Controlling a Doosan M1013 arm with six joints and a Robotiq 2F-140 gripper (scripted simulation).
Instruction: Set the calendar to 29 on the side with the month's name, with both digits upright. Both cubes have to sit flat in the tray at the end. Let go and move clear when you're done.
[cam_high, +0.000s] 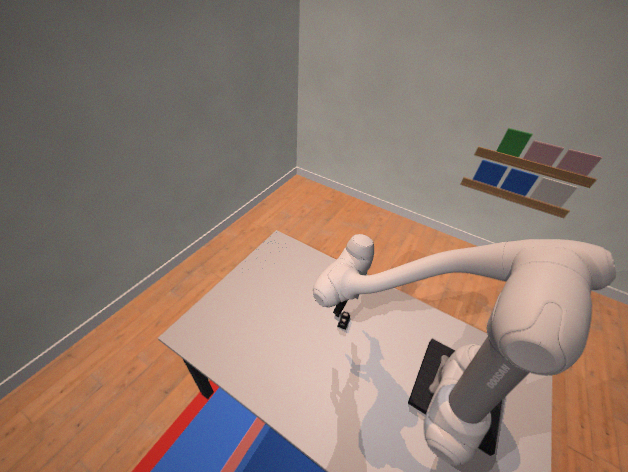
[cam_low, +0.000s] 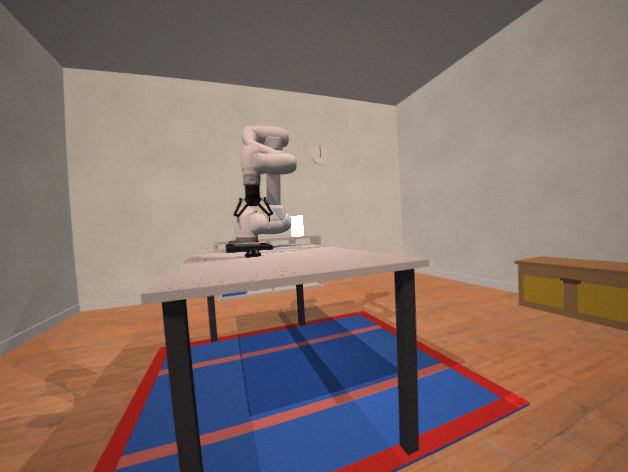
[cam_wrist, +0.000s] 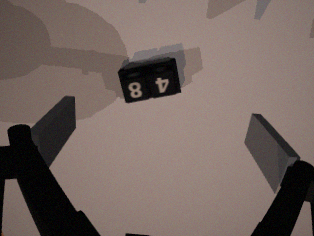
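Right now the black calendar tray is 14 cm below my hand and 2 cm to the right of it.
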